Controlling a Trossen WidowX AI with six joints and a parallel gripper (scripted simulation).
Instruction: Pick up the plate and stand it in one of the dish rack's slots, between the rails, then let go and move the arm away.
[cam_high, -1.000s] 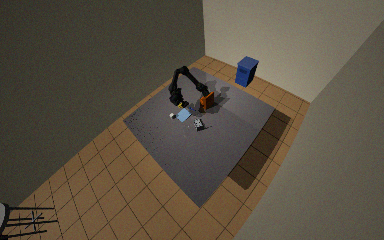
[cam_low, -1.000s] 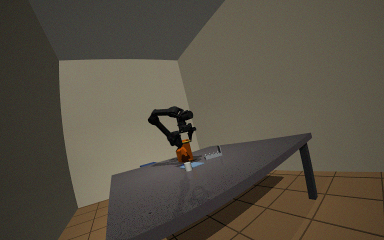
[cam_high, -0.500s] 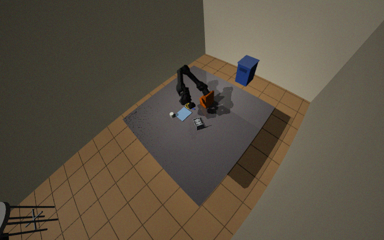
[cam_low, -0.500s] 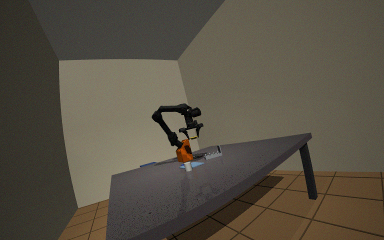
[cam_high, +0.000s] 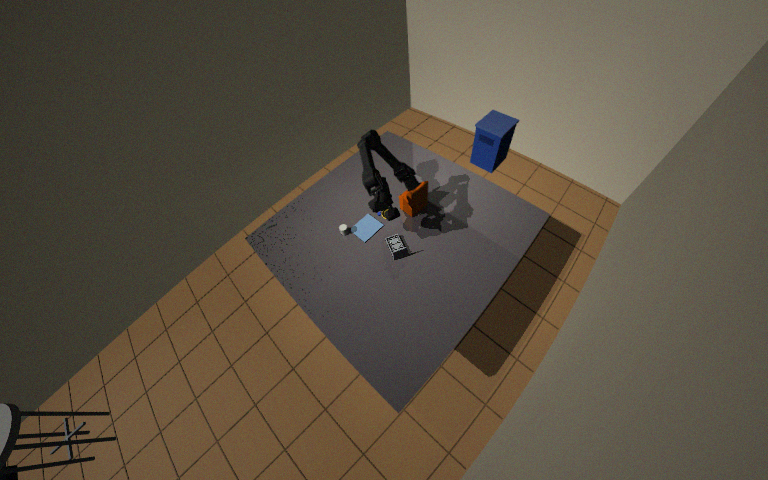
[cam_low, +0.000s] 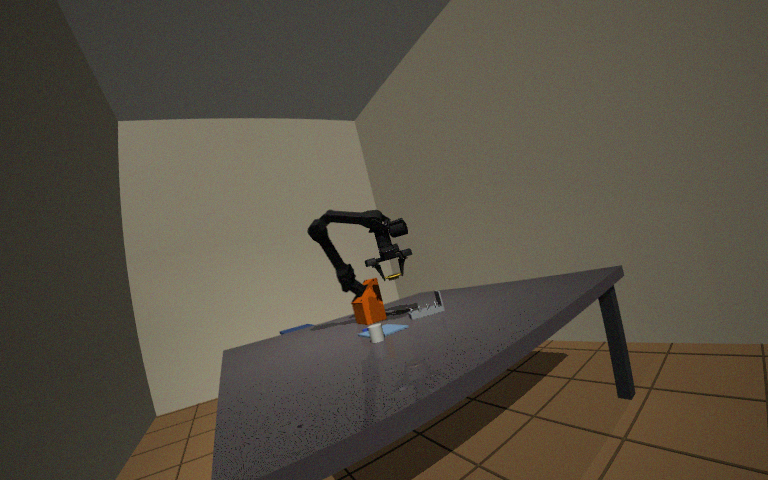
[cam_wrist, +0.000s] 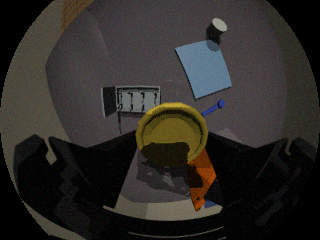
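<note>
Now: the grey dish rack 50 mm ahead of my gripper tip, 80 mm to the left of it and 150 mm below it. The rest, counted from my gripper tip: yellow plate: 10 mm above; blue spoon: 60 mm behind, 130 mm to the right, 170 mm below; mat: 60 mm ahead, 140 mm to the right, 170 mm below.
</note>
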